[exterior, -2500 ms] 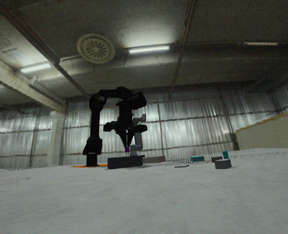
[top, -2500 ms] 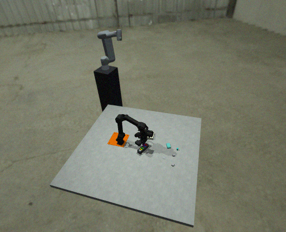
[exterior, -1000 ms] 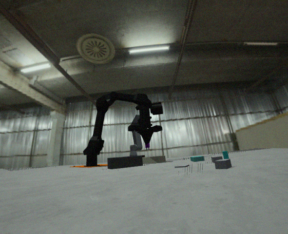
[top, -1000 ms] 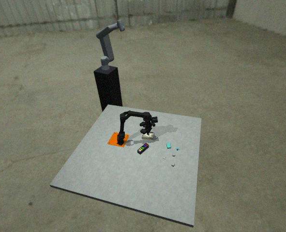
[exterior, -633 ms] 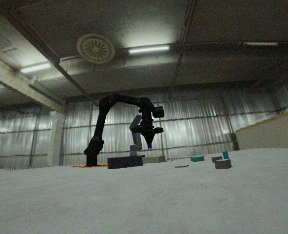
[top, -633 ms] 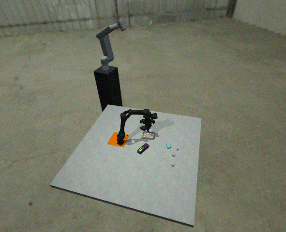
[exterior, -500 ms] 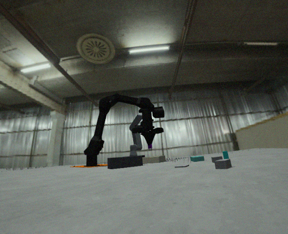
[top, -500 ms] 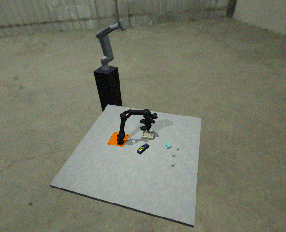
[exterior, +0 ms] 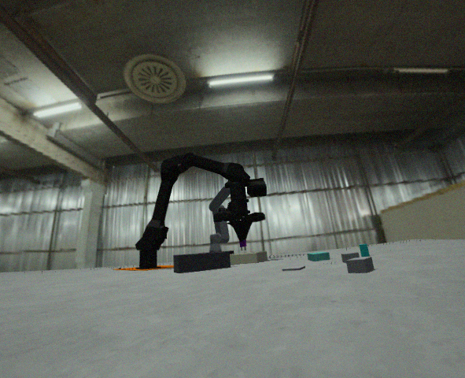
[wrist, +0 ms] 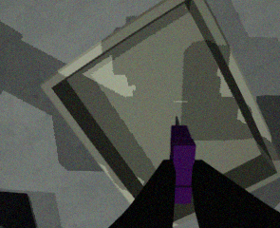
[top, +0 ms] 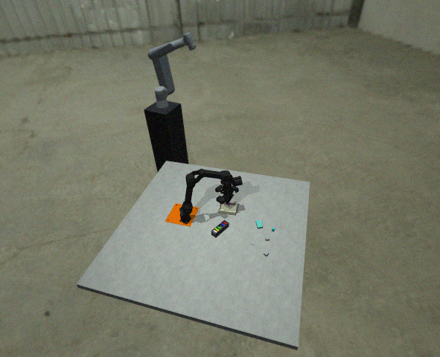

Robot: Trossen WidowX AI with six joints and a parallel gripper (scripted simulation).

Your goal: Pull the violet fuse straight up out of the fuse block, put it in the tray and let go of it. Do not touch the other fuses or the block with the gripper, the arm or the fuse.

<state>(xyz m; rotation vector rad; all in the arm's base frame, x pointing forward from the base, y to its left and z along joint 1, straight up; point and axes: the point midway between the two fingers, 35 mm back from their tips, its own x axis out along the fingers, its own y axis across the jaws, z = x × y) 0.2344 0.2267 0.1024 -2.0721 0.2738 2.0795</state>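
Now: gripper tip 10 mm above the violet fuse. Round my gripper tip: green fuse 40 mm ahead, 220 mm to the right, 40 mm below; then beige tray 70 mm below; then blue fuse 50 mm ahead, 180 mm to the right, 40 mm below.
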